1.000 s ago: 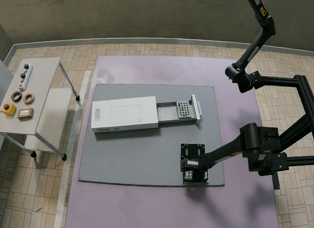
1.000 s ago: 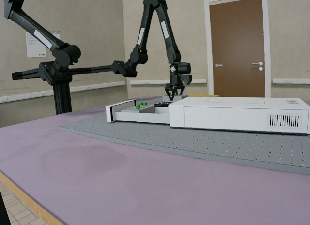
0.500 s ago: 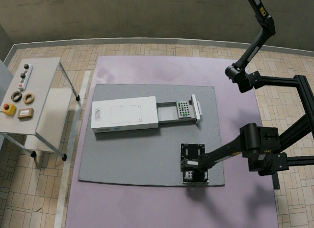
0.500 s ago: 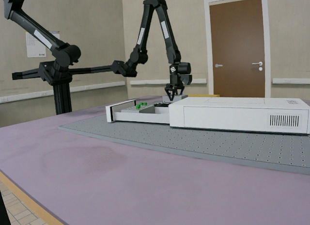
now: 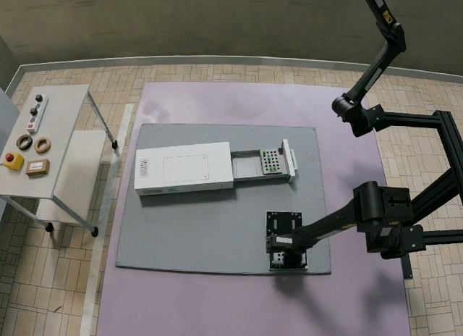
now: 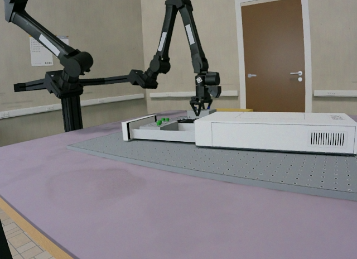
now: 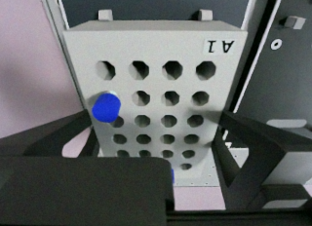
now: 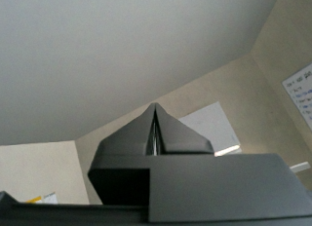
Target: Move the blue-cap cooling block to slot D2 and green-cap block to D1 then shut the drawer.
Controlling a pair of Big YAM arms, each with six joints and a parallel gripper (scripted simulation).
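Note:
Right now my left hand is 20 mm above the deck slot D2. From my left hand the other things lie so: deck slot D1: 140 mm to the right, 20 mm below; white cooler: 260 mm ahead, 420 mm to the right, 10 mm above.

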